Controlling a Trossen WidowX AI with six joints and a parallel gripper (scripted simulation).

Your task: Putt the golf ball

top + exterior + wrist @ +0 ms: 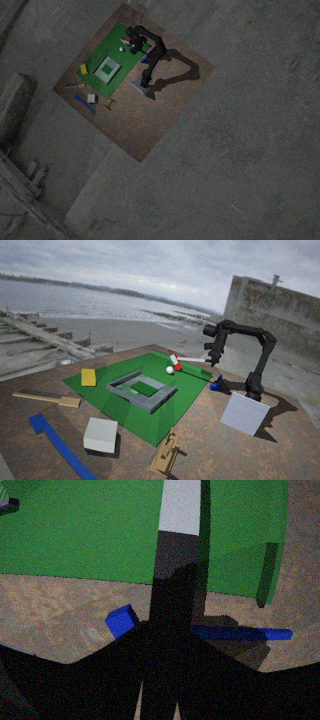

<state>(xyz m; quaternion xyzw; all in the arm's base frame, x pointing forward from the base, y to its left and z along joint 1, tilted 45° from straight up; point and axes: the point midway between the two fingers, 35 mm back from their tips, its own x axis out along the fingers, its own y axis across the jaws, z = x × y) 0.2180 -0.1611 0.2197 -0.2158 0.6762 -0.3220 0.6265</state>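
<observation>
Now: gripper tip 12 cm short of the red putter and 1 cm to the left of it. The rest, counted from my gripper tip: white golf ball 22 cm ahead, 5 cm to the left, 9 cm below; then blue putter 7 cm behind, 8 cm to the right, 10 cm below; then wooden piece 3 cm ahead, 60 cm to the left, 8 cm below.
</observation>
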